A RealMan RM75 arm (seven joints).
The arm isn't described. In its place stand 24 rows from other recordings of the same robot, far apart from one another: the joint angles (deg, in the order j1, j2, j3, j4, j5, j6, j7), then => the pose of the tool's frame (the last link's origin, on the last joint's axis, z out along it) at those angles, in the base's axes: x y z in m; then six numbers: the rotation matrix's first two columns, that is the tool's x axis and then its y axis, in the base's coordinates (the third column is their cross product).
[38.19, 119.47, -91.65, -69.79, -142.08, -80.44, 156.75] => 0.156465, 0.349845, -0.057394, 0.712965, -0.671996, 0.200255, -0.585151, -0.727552, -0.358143
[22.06, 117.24, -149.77, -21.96, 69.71, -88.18, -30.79] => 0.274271, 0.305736, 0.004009, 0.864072, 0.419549, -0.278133, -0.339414, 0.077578, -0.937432
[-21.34, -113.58, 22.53, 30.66, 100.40, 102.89, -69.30] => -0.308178, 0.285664, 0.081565, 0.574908, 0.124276, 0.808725, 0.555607, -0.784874, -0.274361
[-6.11, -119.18, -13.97, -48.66, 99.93, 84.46, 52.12] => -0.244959, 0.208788, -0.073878, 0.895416, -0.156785, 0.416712, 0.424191, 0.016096, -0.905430
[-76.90, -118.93, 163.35, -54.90, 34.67, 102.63, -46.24] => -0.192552, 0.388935, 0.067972, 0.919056, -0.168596, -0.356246, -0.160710, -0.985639, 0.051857
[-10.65, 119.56, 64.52, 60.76, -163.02, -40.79, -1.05] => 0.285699, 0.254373, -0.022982, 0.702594, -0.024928, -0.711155, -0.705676, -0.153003, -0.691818
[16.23, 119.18, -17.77, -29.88, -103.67, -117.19, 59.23] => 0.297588, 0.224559, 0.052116, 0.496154, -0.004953, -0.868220, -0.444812, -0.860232, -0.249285
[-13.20, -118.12, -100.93, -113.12, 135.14, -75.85, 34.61] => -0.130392, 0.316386, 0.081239, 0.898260, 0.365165, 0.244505, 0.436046, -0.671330, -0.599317
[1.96, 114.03, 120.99, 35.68, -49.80, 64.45, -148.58] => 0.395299, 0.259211, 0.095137, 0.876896, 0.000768, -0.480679, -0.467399, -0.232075, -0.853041
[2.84, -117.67, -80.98, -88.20, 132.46, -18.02, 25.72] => -0.239138, 0.324942, 0.025838, 0.635987, 0.388143, 0.666983, 0.767300, -0.225892, -0.600186
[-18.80, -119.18, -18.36, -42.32, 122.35, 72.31, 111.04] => -0.185745, 0.254339, -0.106372, 0.517833, -0.513143, -0.684495, -0.662773, 0.265266, -0.700261
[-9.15, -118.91, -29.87, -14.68, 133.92, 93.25, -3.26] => -0.305693, 0.214663, -0.032340, 0.653078, -0.272928, 0.706399, 0.608689, -0.365772, -0.704065
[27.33, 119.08, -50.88, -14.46, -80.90, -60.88, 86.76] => 0.320394, 0.331702, -0.048357, 0.226694, -0.616561, -0.753965, -0.948525, -0.315535, -0.027161
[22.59, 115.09, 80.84, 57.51, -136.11, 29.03, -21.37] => 0.271520, 0.378654, -0.042841, 0.658256, -0.667910, -0.347270, -0.695856, -0.363863, -0.619183
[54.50, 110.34, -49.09, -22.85, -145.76, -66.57, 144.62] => 0.244101, 0.430122, 0.000406, 0.357972, -0.922408, -0.144980, -0.894151, -0.293912, -0.337801
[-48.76, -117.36, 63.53, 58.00, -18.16, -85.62, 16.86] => -0.197104, 0.411417, 0.025849, 0.417620, 0.908459, -0.017205, 0.730041, -0.346754, -0.588899
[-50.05, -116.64, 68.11, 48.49, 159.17, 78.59, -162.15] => -0.211541, 0.413417, -0.000708, 0.425060, 0.902617, -0.067870, 0.716187, -0.381223, -0.584589
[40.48, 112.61, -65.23, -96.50, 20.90, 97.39, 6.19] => 0.134341, 0.387852, 0.136176, 0.404310, -0.815269, -0.414571, -0.780321, -0.071026, -0.621333
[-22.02, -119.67, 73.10, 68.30, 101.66, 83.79, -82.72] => -0.173390, 0.319367, -0.007134, 0.934083, -0.061833, 0.351662, 0.009538, -0.980219, -0.197687
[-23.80, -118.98, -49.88, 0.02, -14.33, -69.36, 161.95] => -0.338748, 0.281942, -0.061131, 0.829417, 0.111591, 0.547371, 0.505369, -0.567439, -0.650089
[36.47, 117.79, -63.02, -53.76, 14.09, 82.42, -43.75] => 0.299903, 0.355254, 0.019850, 0.502563, -0.804672, 0.316121, -0.594630, -0.587153, -0.549242
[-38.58, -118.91, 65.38, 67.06, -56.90, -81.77, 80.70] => -0.139168, 0.386337, 0.010014, 0.994032, 0.035643, 0.103104, 0.062848, -0.959622, -0.274181
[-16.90, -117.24, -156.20, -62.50, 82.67, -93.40, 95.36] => -0.272999, 0.298218, 0.189295, 0.616880, -0.156858, 0.771268, 0.557102, -0.605191, -0.568666
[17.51, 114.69, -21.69, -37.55, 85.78, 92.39, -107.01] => 0.336330, 0.290841, 0.113008, 0.579867, -0.098020, -0.808793, -0.687743, -0.591097, -0.421443
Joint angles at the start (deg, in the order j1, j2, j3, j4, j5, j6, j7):
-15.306 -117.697 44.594 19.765 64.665 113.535 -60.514
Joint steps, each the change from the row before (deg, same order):
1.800 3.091 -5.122 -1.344 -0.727 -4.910 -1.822
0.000 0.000 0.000 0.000 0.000 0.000 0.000
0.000 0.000 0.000 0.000 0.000 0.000 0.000
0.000 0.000 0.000 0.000 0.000 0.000 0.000
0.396 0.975 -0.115 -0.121 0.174 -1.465 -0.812
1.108 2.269 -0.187 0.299 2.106 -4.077 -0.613
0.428 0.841 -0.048 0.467 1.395 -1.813 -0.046
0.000 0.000 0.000 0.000 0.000 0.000 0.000
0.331 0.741 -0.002 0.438 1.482 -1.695 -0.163
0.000 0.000 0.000 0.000 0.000 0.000 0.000
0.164 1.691 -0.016 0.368 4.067 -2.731 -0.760
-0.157 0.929 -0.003 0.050 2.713 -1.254 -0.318
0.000 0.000 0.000 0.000 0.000 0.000 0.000
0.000 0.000 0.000 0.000 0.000 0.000 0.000
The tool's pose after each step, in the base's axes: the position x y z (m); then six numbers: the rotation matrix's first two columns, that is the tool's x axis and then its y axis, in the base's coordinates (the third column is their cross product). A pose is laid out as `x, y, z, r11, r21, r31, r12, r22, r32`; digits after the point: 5 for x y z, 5 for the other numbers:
-0.31132, 0.24316, 0.08245, 0.25360, -0.11337, 0.96064, 0.65857, -0.70716, -0.25731
-0.31132, 0.24316, 0.08245, 0.25360, -0.11337, 0.96064, 0.65857, -0.70716, -0.25731
-0.31132, 0.24316, 0.08245, 0.25360, -0.11337, 0.96064, 0.65857, -0.70716, -0.25731
-0.31132, 0.24316, 0.08245, 0.25360, -0.11337, 0.96064, 0.65857, -0.70716, -0.25731
-0.31847, 0.24382, 0.08744, 0.26844, -0.09497, 0.95860, 0.67986, -0.68631, -0.25838
-0.33632, 0.24438, 0.09663, 0.33619, -0.04180, 0.94087, 0.71724, -0.63608, -0.28454
-0.34326, 0.24471, 0.09960, 0.37171, -0.01594, 0.92821, 0.72596, -0.61820, -0.30134
-0.34326, 0.24471, 0.09960, 0.37171, -0.01594, 0.92821, 0.72596, -0.61820, -0.30134
-0.34945, 0.24507, 0.10170, 0.40318, 0.01257, 0.91504, 0.73272, -0.60347, -0.31456
-0.34945, 0.24507, 0.10170, 0.40318, 0.01257, 0.91504, 0.73272, -0.60347, -0.31456
-0.36020, 0.24590, 0.10411, 0.45999, 0.08595, 0.88375, 0.73809, -0.59029, -0.32677
-0.36517, 0.24659, 0.10427, 0.49181, 0.12919, 0.86107, 0.73574, -0.59052, -0.33163
-0.36517, 0.24659, 0.10427, 0.49181, 0.12919, 0.86107, 0.73574, -0.59052, -0.33163
-0.36517, 0.24659, 0.10427, 0.49181, 0.12919, 0.86107, 0.73574, -0.59052, -0.33163

